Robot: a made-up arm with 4 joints.
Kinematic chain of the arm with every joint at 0, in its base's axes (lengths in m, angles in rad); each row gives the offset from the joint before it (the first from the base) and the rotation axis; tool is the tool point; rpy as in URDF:
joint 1: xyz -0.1 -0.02 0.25 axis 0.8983 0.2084 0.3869
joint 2: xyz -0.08 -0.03 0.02 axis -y
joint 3: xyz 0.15 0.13 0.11 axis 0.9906 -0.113 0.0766
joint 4: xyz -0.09 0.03 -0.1 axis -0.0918 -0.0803 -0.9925
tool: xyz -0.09 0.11 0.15 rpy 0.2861 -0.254 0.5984
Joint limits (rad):
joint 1: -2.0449..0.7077
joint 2: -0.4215..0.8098
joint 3: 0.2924..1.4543
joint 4: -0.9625..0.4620
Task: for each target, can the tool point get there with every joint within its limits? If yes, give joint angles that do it. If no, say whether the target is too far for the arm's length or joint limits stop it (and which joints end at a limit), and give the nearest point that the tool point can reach.
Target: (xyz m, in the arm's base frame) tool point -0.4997 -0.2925 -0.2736
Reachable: no: too far | nearest point -0.1663 0.0268 -0.0483 | short by 0.514 m
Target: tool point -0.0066 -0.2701 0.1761
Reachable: no: joint limits stop it (at a limit: joint 1, joint 2, joint 4) | nearest point -0.1767 -0.0929 0.3893 | short by 0.325 m
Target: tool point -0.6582 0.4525 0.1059
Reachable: no: too far | nearest point -0.3151 0.2678 0.2114 | short by 0.404 m
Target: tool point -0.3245 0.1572 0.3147
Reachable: yes | joints -0.5252 0.5363 1.3307 -0.2611
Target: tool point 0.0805 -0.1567 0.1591
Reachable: no: joint limits stop it (at a limit: joint 1, joint 2, joint 3, joint 4) | nearest point 0.1302 0.0542 0.0428 | short by 0.246 m
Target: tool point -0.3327 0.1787 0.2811
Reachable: yes | joints -0.5643 0.6532 1.0989 -0.2788
